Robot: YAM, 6 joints.
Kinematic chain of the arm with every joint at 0, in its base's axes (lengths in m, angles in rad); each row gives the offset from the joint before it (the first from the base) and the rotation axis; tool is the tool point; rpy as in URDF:
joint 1: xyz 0 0 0.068 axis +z
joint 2: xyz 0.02 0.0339 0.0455 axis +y
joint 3: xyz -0.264 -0.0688 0 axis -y
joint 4: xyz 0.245 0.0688 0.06 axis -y
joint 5: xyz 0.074 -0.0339 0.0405 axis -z
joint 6: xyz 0.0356 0 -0.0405 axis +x
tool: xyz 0 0 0 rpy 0 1.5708 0
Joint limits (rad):
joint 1: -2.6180..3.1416
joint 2: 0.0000..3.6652
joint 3: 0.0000..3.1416
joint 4: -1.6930..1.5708
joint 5: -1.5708..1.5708
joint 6: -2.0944..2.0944
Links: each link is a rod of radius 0.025 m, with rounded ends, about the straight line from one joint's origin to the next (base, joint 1, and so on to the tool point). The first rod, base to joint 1, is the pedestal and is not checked.
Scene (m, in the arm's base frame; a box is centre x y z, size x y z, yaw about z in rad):
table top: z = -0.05
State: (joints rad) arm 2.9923 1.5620 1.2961 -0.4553 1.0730 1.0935
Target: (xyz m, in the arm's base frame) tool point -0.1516 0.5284 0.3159
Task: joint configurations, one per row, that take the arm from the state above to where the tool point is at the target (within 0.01 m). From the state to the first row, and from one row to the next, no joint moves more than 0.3 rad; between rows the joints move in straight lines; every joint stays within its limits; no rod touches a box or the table.
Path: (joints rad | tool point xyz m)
1: 2.7189 1.7537 1.5192 -0.3435 1.0158 1.0935 | -0.3505 0.1908 0.3238
2: 2.4455 1.9455 1.7424 -0.2318 0.9586 1.0935 | -0.3300 0.3137 0.3287
3: 2.1720 2.1372 1.9655 -0.1200 0.9014 1.0935 | -0.2628 0.4325 0.3259
4: 1.8986 2.3289 2.1886 -0.0083 0.8442 1.0935 | -0.1516 0.5284 0.3159

